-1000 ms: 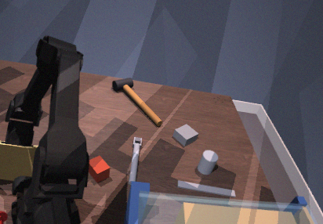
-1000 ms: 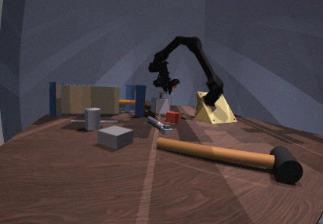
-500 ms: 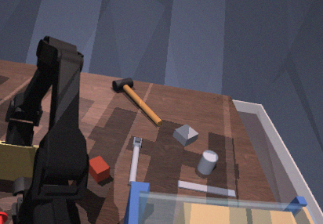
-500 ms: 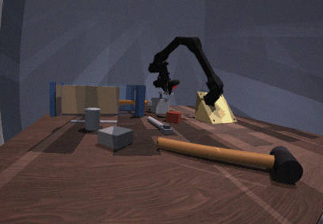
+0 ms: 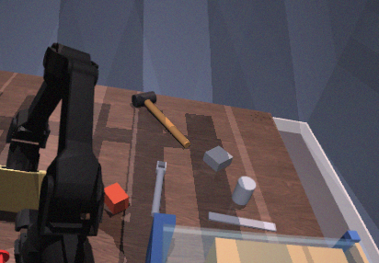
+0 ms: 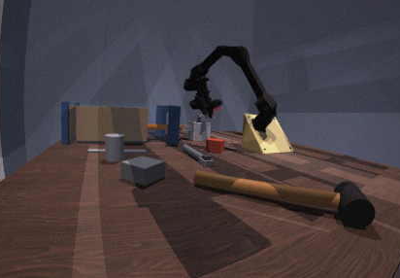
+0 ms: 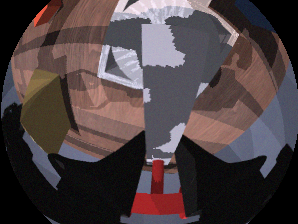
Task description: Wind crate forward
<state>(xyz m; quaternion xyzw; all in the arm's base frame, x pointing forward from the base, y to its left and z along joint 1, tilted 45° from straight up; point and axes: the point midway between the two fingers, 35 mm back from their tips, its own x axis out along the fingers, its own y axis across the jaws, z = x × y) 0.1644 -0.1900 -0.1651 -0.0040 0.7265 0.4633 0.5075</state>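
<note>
The red grip lies 5 cm above my gripper tip, 2 cm behind it and 1 cm to the right of it. The rest, counted from my gripper tip: flat grey bar: 44 cm ahead, 34 cm to the left, 11 cm below; grey winch: 8 cm below, 5 cm ahead, 2 cm to the left; winch handle: 2 cm above, 1 cm ahead.
</note>
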